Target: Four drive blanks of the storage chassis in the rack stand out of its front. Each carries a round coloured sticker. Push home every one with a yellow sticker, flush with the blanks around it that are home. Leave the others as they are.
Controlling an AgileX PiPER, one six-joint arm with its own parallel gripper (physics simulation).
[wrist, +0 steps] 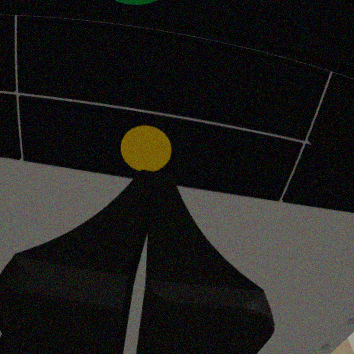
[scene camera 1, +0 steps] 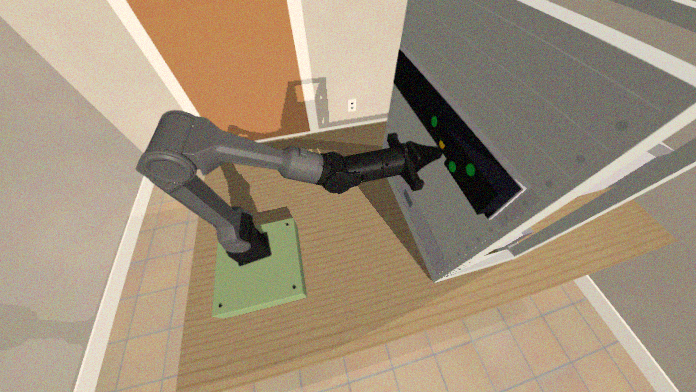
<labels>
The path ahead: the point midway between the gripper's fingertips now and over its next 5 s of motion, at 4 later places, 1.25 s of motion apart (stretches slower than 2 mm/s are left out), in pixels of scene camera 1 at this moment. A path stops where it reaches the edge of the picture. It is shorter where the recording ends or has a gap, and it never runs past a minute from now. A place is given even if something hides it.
The gripper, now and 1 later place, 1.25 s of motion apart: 440,152; 390,140
</labels>
